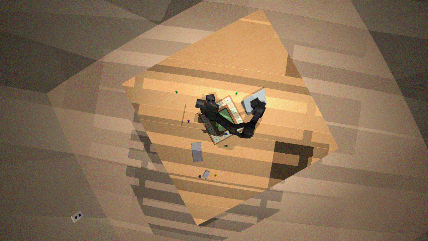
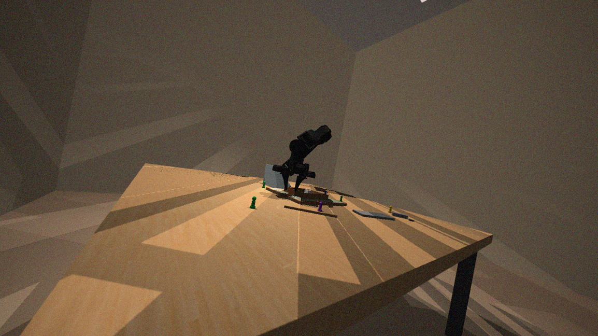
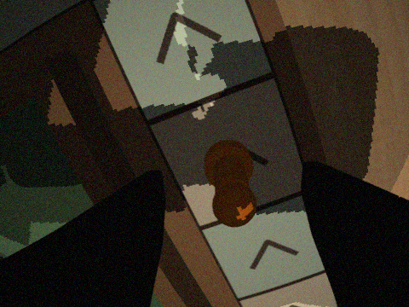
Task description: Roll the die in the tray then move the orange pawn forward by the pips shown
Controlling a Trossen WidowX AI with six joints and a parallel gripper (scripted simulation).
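Right now the orange pawn is right at my gripper tip. The rest, counted from my gripper tip: white die: 120 mm to the left, 20 mm behind, 10 mm below; then purple pawn: 210 mm ahead, 20 mm below, 10 mm to the right; then green tray: 110 mm to the left, 20 mm below, 20 mm behind.
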